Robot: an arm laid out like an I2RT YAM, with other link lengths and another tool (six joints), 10 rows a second.
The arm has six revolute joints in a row. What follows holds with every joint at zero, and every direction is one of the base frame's.
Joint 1 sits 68 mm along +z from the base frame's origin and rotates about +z.
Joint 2 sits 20 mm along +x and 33.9 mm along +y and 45.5 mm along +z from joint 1 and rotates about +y.
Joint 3 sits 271.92 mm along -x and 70.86 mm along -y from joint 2 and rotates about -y.
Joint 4 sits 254.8 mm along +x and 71.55 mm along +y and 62.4 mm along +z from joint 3 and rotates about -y.
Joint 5 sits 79.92 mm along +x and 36.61 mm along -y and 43.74 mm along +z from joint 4 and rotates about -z.
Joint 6 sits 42.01 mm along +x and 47.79 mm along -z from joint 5 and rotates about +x.
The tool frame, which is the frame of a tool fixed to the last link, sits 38 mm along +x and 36 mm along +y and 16 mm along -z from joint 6; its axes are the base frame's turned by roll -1.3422, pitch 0.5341 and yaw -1.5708 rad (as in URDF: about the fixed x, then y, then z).
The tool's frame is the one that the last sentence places.
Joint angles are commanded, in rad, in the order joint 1, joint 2, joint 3, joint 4, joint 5, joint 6. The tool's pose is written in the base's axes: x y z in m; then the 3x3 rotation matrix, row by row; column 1 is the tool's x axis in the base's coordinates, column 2 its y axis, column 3 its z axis. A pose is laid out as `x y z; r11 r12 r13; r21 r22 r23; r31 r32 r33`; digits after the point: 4 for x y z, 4 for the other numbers.
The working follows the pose.
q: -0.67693 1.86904 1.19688 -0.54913 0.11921 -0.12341
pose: 0.3031 -0.2154 0.1017; -0.8917 -0.3566 0.2786; -0.4513 0.7473 -0.4877; -0.0343 -0.5606 -0.8273
Where each joint sits with the arm in this pose, in the base's axes (m; each line is computed from the numbers above, not from the rounded line before):
joint 1: 0.0000 0.0000 0.0680
joint 2: 0.0368 0.0139 0.1135
joint 3: 0.0547 -0.0914 0.3734
joint 4: 0.2852 -0.1848 0.2636
joint 5: 0.3157 -0.2563 0.2035
joint 6: 0.2887 -0.2410 0.1479
the tool: 0.3031 -0.2154 0.1017

